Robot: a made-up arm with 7 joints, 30 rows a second.
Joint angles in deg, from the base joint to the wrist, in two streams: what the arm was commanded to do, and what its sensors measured. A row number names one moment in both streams.
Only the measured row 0 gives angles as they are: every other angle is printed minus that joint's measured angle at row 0.
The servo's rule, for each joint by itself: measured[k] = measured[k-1] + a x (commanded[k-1-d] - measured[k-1]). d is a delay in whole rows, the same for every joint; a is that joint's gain. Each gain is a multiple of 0.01, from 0.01 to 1. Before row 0 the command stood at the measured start. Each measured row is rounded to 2 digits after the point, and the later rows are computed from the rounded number. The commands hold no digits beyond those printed.
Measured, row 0:
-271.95, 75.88, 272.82, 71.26, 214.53, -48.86, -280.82
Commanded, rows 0 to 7:
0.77, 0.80, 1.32, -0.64, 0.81, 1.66, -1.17
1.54, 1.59, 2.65, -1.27, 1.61, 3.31, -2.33
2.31, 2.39, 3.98, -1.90, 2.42, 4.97, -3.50
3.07, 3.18, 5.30, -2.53, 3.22, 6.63, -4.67
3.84, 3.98, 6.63, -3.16, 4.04, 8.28, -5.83
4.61, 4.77, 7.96, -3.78, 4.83, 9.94, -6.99
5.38, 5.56, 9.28, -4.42, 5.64, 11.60, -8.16
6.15, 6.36, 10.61, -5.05, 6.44, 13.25, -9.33
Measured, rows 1 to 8:
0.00, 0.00, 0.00, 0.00, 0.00, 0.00, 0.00
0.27, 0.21, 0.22, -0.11, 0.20, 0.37, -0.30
0.71, 0.57, 0.63, -0.31, 0.55, 1.02, -0.83
1.27, 1.04, 1.20, -0.58, 1.02, 1.89, -1.52
1.90, 1.60, 1.90, -0.91, 1.57, 2.93, -2.34
2.58, 2.22, 2.70, -1.29, 2.19, 4.11, -3.25
3.29, 2.88, 3.59, -1.71, 2.85, 5.39, -4.22
4.02, 3.58, 4.56, -2.17, 3.55, 6.76, -5.24
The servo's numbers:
d 1
a 0.35 0.26 0.17 0.17 0.25 0.22 0.26

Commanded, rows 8 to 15:
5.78, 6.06, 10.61, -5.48, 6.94, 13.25, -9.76
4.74, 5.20, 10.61, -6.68, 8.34, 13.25, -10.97
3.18, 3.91, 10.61, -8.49, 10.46, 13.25, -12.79
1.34, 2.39, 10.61, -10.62, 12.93, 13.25, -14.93
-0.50, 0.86, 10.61, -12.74, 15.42, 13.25, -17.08
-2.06, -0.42, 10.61, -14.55, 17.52, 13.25, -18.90
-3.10, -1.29, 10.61, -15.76, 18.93, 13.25, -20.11
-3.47, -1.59, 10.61, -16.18, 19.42, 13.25, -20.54
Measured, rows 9 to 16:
4.77, 4.30, 5.59, -2.66, 4.27, 8.19, -6.30
5.12, 4.76, 6.44, -3.14, 4.94, 9.30, -7.20
4.99, 4.87, 7.15, -3.74, 5.79, 10.17, -8.18
4.36, 4.62, 7.74, -4.55, 6.96, 10.85, -9.38
3.30, 4.04, 8.23, -5.58, 8.45, 11.38, -10.82
1.97, 3.21, 8.63, -6.80, 10.19, 11.79, -12.45
0.56, 2.27, 8.97, -8.12, 12.02, 12.11, -14.13
-0.72, 1.34, 9.25, -9.42, 13.75, 12.36, -15.68

